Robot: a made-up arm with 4 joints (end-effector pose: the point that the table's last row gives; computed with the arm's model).
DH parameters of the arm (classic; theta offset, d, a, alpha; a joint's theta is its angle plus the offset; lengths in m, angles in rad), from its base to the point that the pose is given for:
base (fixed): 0 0 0 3.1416
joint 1: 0.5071 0 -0.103 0
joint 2: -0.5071 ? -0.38 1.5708
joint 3: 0 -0.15 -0.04 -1.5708
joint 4: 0.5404 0 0.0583 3.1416
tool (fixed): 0.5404 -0.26 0 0
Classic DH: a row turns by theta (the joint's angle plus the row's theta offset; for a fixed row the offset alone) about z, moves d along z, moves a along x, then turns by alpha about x.
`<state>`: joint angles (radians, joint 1 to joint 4).
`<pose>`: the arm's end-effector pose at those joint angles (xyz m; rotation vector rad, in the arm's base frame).
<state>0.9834 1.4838 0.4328 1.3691</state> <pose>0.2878 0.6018 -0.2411 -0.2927 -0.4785 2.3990</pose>
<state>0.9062 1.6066 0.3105 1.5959</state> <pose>0.2931 0.5730 -0.2558 -0.1685 -0.3414 2.1537</pose>
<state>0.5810 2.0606 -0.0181 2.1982</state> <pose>0.2808 0.4677 -0.2916 0.0044 0.0193 1.4433</pose>
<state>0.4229 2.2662 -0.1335 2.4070</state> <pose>0.2652 0.4207 -0.3006 0.0199 0.1403 1.1852</pose>
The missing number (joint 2, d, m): 0.03
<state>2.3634 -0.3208 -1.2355 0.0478</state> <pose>-0.0033 0.2278 -0.1075 -1.2258 -0.7916 -1.7764</pose>
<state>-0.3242 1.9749 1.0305 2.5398</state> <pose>-0.2022 0.6824 -0.0795 0.5274 -1.1071 1.8744</pose>
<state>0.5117 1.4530 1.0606 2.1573</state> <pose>0.0346 0.7571 -0.0761 0.1227 -1.2700 1.9198</pose>
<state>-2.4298 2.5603 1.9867 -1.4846</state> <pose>-0.5881 -0.1185 0.0804 1.5137 1.4481 0.8551</pose>
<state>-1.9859 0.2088 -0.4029 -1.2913</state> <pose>0.1549 -0.3498 -0.2682 0.1478 -0.5966 3.0077</pose>
